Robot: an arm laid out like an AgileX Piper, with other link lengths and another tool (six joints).
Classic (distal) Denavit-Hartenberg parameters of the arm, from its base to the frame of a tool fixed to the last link. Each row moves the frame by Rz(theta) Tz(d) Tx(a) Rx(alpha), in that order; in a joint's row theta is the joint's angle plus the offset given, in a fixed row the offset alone. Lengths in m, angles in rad.
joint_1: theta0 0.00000, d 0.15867, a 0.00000, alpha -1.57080
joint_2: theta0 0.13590, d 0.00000, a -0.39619, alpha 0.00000
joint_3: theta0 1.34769, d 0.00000, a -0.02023, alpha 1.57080
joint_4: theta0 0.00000, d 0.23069, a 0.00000, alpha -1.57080
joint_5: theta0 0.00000, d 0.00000, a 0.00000, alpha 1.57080
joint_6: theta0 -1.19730, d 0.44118, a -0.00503, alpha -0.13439
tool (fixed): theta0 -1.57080, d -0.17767, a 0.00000, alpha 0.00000
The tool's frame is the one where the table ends.
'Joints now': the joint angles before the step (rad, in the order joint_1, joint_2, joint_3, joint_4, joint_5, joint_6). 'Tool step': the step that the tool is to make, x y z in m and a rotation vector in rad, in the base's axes. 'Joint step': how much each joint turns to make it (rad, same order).
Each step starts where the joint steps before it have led.
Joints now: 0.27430, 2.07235, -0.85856, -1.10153, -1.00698, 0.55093
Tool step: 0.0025, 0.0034, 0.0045, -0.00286, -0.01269, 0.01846
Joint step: 0.00002, -0.00007, -0.03221, -0.03195, 0.00675, 0.02360
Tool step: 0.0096, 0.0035, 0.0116, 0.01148, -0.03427, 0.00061
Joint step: 0.00154, -0.00003, -0.04248, -0.00238, 0.00172, 0.00744
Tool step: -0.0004, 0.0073, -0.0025, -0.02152, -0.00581, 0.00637
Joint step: 0.01995, 0.00005, -0.01577, -0.00196, 0.03049, 0.00449
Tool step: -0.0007, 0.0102, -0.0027, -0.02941, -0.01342, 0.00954
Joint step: 0.02780, -0.00003, -0.02193, -0.00179, 0.04112, 0.00125
